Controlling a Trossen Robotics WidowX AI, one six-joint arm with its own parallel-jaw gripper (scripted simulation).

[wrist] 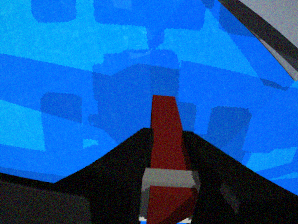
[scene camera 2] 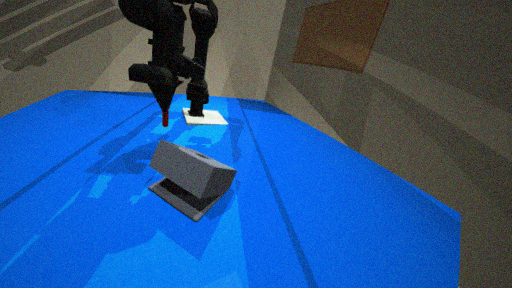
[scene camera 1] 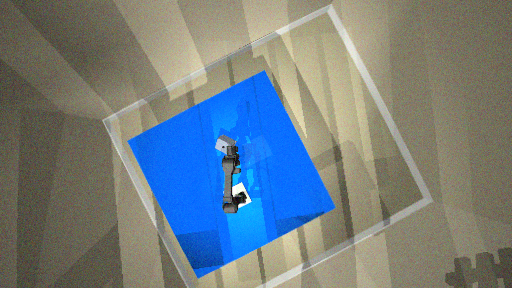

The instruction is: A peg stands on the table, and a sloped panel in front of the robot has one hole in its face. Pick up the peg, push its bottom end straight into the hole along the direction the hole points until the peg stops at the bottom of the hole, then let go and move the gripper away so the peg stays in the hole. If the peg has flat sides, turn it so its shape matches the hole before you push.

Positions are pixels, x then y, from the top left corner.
Labels:
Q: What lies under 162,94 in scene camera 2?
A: My gripper.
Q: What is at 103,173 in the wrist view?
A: My gripper.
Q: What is my gripper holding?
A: A red peg.

